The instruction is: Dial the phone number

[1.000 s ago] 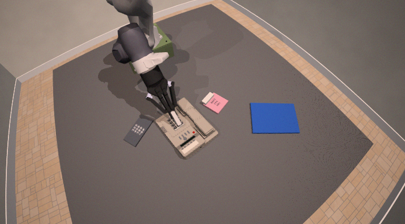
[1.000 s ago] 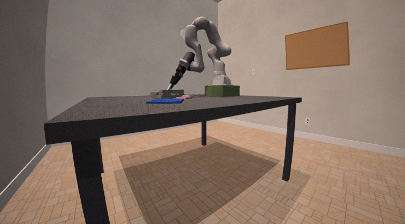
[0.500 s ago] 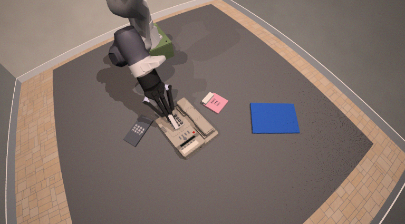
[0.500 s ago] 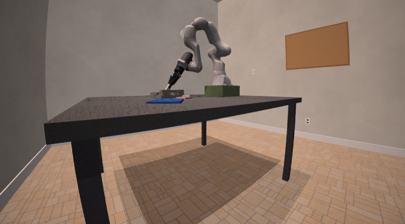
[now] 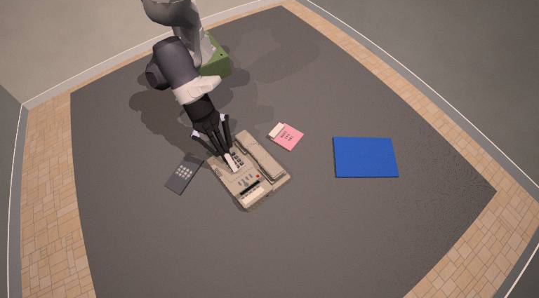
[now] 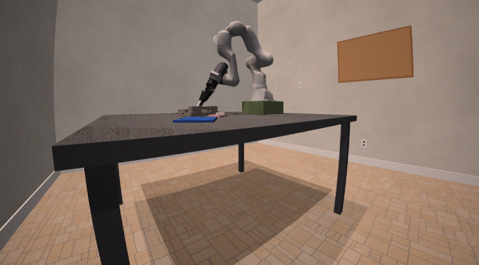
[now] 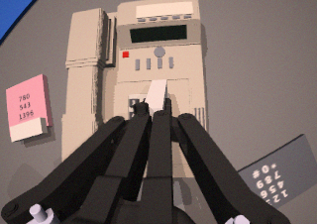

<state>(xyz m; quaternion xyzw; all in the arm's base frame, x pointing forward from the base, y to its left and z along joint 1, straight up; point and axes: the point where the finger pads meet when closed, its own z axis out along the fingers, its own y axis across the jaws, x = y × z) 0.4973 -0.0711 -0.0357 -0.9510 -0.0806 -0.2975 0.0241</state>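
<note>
Right now the handset is 9 cm to the left of my hand, 2 cm below it and 1 cm ahead of it. Round my hand: pink note (22 cm to the left, 6 cm below, 2 cm behind); blue mat (40 cm to the left, 18 cm ahead, 6 cm below).
</note>
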